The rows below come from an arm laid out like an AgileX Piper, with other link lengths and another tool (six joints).
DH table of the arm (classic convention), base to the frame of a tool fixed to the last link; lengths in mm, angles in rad. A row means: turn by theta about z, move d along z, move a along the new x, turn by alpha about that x. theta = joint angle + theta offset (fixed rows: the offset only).
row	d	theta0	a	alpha
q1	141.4	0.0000	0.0	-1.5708
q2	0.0	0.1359	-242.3	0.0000
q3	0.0	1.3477	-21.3	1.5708
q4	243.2	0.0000	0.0	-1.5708
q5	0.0	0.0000	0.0	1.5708
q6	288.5	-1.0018	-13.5	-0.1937
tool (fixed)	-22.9	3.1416	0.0	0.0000
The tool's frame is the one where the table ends.
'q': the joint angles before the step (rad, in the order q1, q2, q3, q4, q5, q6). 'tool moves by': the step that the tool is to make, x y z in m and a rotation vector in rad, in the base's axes. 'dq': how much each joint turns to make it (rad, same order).
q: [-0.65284, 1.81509, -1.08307, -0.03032, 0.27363, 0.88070]
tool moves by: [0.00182, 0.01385, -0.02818, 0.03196, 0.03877, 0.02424]
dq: [0.02551, 0.05842, 0.01136, 0.00274, -0.01961, -0.00002]
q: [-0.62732, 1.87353, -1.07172, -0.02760, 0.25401, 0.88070]
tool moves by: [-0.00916, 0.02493, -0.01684, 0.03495, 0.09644, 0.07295]
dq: [0.03313, 0.00337, 0.00468, 0.00184, 0.09064, -0.05038]
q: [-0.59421, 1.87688, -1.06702, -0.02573, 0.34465, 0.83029]
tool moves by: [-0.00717, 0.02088, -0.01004, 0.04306, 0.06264, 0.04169]
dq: [0.02546, 0.00001, 0.00000, 0.02575, 0.07582, -0.03803]
